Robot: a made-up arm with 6 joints.
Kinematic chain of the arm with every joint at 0, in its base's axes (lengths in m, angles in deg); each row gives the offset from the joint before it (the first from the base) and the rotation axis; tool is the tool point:
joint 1: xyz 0 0 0.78 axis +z
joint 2: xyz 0.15 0 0 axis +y
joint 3: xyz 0 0 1.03 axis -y
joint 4: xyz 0 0 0.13 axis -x
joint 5: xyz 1.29 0 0 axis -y
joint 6: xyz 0.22 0 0 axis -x
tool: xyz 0 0 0
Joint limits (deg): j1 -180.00..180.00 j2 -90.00..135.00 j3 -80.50..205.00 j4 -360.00..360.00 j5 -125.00..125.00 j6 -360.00..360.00
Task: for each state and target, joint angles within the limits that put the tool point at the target. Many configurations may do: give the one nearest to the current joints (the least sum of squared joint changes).
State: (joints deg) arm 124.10 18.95 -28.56 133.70 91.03 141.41
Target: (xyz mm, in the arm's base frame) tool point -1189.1 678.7 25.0
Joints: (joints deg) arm 143.30 58.97 -16.39 129.90 80.40 141.41
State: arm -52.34 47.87 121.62 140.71 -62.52 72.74
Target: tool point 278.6 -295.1 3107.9
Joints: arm -33.53 28.99 117.95 148.43 -53.09 72.74
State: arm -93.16 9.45 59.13 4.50 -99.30 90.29
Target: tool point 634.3 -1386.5 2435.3
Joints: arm -65.34 17.68 54.05 0.53 -99.24 90.29
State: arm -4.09 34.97 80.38 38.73 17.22 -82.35
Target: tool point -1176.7 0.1 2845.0
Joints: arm 2.28 -14.71 112.88 37.45 20.53 -82.35
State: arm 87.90 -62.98 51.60 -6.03 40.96 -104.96
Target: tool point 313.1 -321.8 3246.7
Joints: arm 132.50 -17.43 76.17 -11.41 17.94 -104.96
